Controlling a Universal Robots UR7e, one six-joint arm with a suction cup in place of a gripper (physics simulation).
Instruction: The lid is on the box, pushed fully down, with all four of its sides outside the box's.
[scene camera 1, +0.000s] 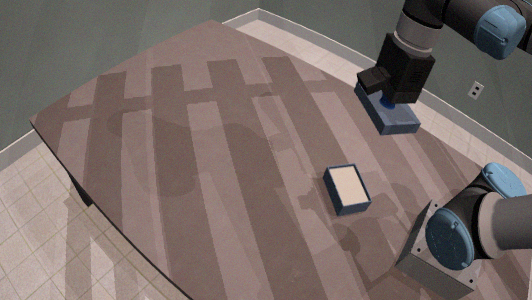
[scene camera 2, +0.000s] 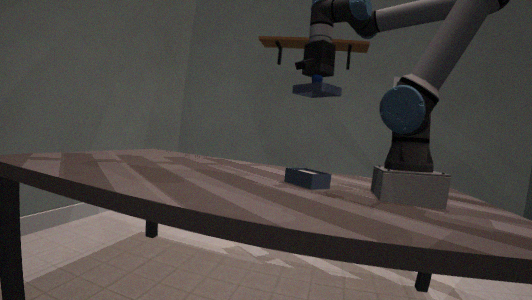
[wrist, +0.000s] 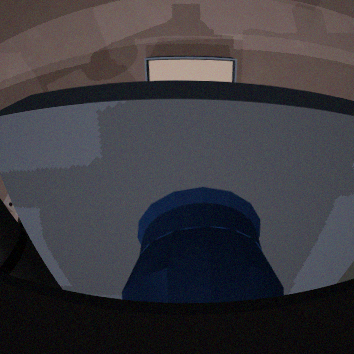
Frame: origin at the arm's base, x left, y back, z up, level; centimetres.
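Seen in the pictures: hand, tool point: (scene camera 1: 385, 108) (scene camera 2: 316, 89) (wrist: 197, 209); arm's base, link origin: (scene camera 2: 408, 169).
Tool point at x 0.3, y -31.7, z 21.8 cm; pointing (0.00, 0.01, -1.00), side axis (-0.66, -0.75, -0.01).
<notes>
Offsets run from my tool point to a thing's top centre. Level surfaces: height alone.
The box {dy +0.2, dx -0.7, dz -25.9 cm} (scene camera 1: 338, 202) (scene camera 2: 307, 179) (wrist: 235, 71) is dark blue with a pale inside, open at the top, and stands upright on the table. The lid {dy +0.1, dx -0.9, dz +1.3 cm} (scene camera 1: 400, 121) (scene camera 2: 317, 91) (wrist: 150, 145) is grey-blue, roughly level, and hangs high above the table from my suction cup. My suction gripper (scene camera 1: 387, 103) (scene camera 2: 317, 81) (wrist: 202, 215) has its blue cup on the lid's top face. The lid is well above the box and apart from it, off towards the back in scene camera 1. In the wrist view the lid hides the near part of the box.
The brown table {dz -30.7 cm} (scene camera 1: 210, 280) (scene camera 2: 240, 200) carries the arm's grey base block (scene camera 1: 450, 272) (scene camera 2: 412, 188), close to the box on the right. A wooden wall shelf (scene camera 2: 285, 42) is behind the gripper in scene camera 2. Striped shadows lie across the table.
</notes>
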